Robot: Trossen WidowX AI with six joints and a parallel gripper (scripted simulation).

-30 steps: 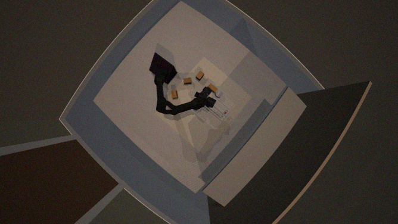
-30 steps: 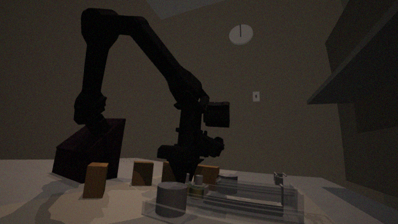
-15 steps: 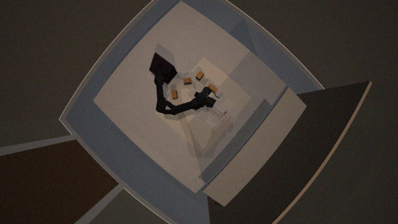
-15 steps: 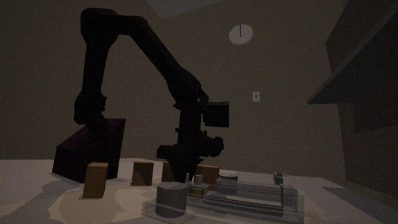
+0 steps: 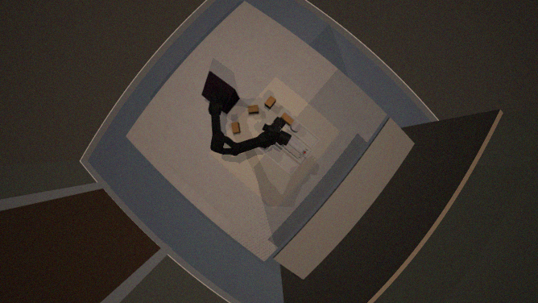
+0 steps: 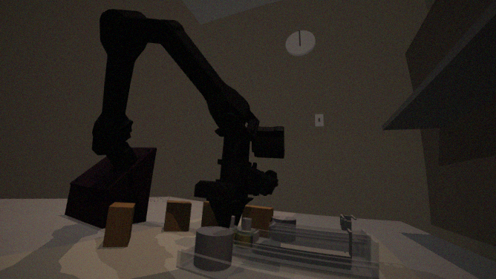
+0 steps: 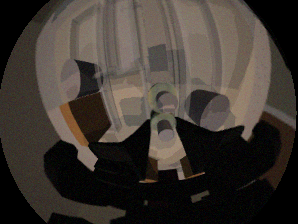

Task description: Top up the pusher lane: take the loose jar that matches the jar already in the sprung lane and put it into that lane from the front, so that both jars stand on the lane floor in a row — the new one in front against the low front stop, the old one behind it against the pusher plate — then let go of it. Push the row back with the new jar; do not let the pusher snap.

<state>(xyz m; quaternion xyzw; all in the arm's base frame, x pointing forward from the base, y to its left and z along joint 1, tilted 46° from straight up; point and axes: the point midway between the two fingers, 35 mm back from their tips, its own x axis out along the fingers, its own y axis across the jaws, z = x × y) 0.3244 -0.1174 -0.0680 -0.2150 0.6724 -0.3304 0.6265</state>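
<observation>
Now: the clear pusher lane fixture 140 mm ahead of my gripper tip, 10 mm to the left of it and 10 mm below it.
</observation>
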